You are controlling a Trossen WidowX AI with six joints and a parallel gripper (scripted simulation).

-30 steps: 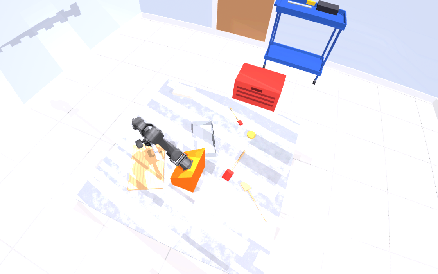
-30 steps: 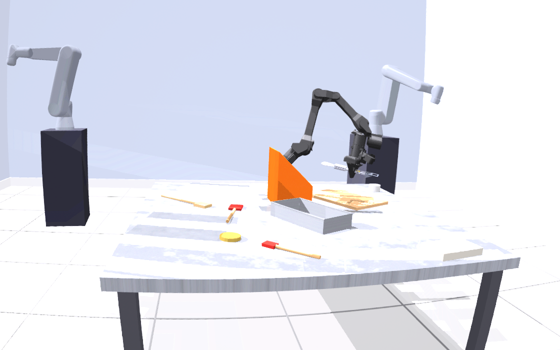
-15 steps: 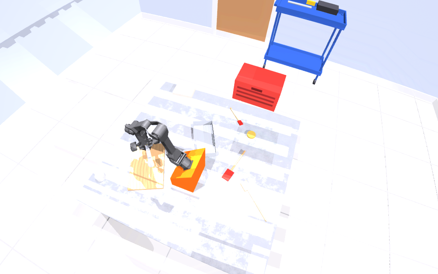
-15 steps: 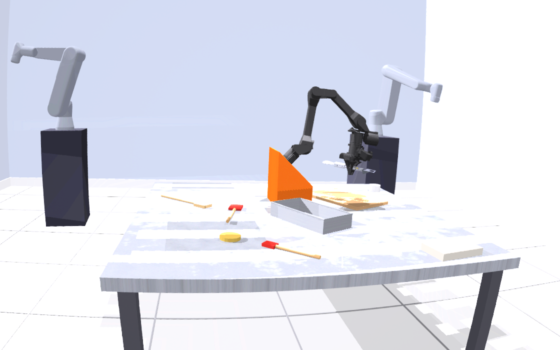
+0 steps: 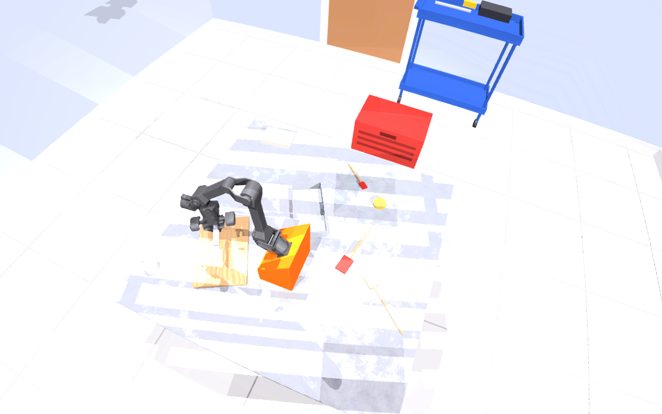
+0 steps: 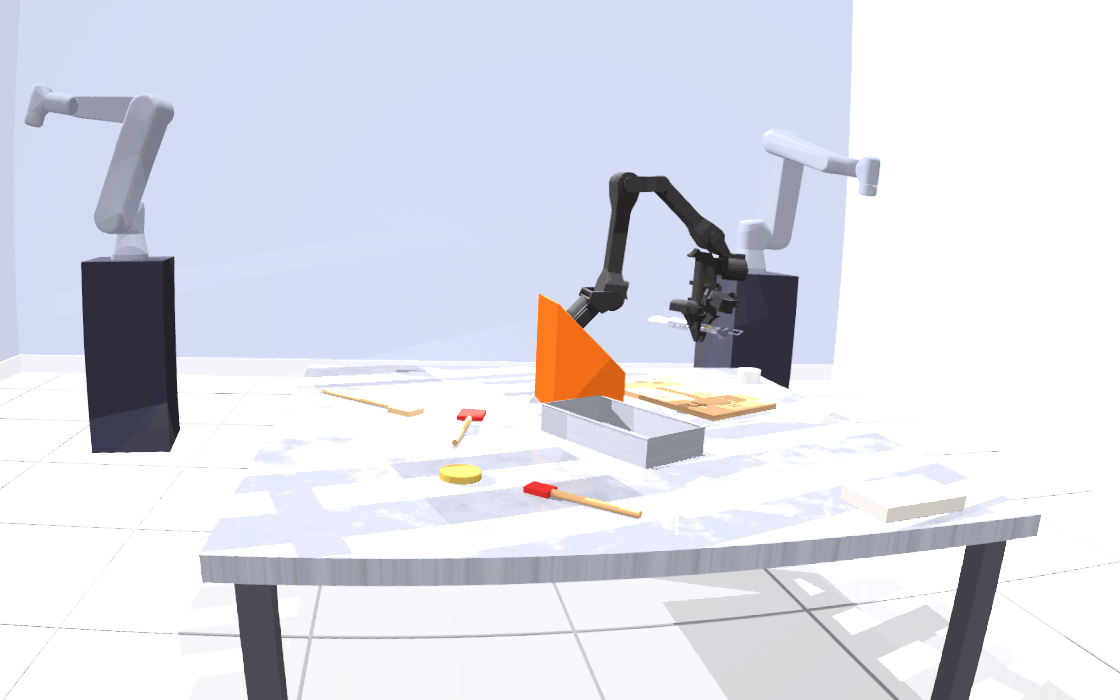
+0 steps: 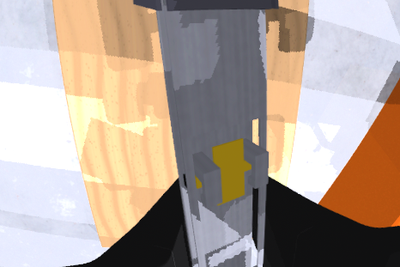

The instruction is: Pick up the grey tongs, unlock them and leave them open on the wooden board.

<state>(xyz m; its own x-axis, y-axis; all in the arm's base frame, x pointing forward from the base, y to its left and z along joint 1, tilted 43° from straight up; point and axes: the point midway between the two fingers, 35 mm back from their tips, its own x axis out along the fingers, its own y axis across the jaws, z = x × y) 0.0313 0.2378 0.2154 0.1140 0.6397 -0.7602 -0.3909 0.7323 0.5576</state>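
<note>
Right now the wooden board is 14 cm below my gripper tip and 2 cm behind it. Also, from my gripper tip: white cup: 29 cm to the left, 19 cm behind, 13 cm below; then grey roasting tin: 33 cm to the right, 30 cm ahead, 12 cm below; then yellow lock: 4 cm above, 2 cm ahead, 1 cm to the left.
</note>
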